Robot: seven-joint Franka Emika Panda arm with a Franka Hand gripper.
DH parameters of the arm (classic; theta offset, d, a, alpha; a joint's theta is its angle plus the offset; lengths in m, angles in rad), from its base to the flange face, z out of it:
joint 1: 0 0.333 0 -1.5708
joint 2: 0 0 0 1.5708
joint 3: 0 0.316 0.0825 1.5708
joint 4: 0 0 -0.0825 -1.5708
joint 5: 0 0.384 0 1.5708
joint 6: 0 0 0.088 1.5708
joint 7: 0 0.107 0 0
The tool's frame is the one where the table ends.
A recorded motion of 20 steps. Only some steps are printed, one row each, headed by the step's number.
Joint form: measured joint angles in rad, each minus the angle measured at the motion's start. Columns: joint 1, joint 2, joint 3, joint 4, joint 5, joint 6, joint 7.
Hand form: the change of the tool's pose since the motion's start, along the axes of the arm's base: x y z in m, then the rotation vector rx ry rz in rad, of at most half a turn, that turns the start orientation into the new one. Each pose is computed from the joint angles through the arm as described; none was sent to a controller.
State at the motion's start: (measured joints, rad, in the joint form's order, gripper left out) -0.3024 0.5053 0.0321 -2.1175 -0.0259 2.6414 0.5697
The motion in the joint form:
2: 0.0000 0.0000 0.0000 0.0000 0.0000 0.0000 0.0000
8: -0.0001 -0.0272 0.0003 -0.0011 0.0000 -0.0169 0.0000
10: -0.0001 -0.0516 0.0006 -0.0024 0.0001 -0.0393 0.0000
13: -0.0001 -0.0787 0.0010 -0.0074 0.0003 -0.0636 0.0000
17: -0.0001 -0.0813 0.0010 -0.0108 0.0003 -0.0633 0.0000
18: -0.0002 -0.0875 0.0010 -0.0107 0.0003 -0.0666 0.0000
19: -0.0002 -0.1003 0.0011 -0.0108 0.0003 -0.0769 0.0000
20: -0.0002 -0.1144 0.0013 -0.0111 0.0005 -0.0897 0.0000
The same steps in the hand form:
2: 0.0000 0.0000 0.0000 0.0000 0.0000 0.0000
8: 0.0019 -0.0006 0.0138 -0.0035 -0.0086 0.0002
10: 0.0025 -0.0007 0.0254 -0.0046 -0.0090 0.0004
13: 0.0016 -0.0004 0.0371 -0.0050 -0.0066 0.0007
17: 0.0007 -0.0001 0.0373 -0.0050 -0.0061 0.0008
18: 0.0012 -0.0003 0.0406 -0.0060 -0.0089 0.0007
19: 0.0015 -0.0004 0.0471 -0.0072 -0.0110 0.0007
20: 0.0016 -0.0004 0.0539 -0.0080 -0.0119 0.0007

